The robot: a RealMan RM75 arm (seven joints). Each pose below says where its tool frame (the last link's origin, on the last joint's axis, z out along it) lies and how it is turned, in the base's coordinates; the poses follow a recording.
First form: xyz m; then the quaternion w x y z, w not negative.
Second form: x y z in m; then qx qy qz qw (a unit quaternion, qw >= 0). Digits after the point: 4 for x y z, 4 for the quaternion.
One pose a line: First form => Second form
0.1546 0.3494 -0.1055 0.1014 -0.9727 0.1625 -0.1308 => 0.1546 0.3494 -0.1055 -0.9727 0.1625 -0.1308 0.1014
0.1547 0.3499 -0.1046 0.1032 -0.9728 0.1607 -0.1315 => 0.1547 0.3499 -0.1046 -0.9728 0.1607 -0.1315 0.1032
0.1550 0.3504 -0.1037 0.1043 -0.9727 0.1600 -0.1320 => 0.1550 0.3504 -0.1037 -0.9727 0.1600 -0.1320 0.1043
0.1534 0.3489 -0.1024 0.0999 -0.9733 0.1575 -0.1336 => 0.1534 0.3489 -0.1024 -0.9733 0.1575 -0.1336 0.0999
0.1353 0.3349 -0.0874 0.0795 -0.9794 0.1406 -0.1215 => 0.1353 0.3349 -0.0874 -0.9794 0.1406 -0.1215 0.0795
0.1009 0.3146 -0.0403 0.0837 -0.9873 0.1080 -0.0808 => 0.1009 0.3146 -0.0403 -0.9873 0.1080 -0.0808 0.0837
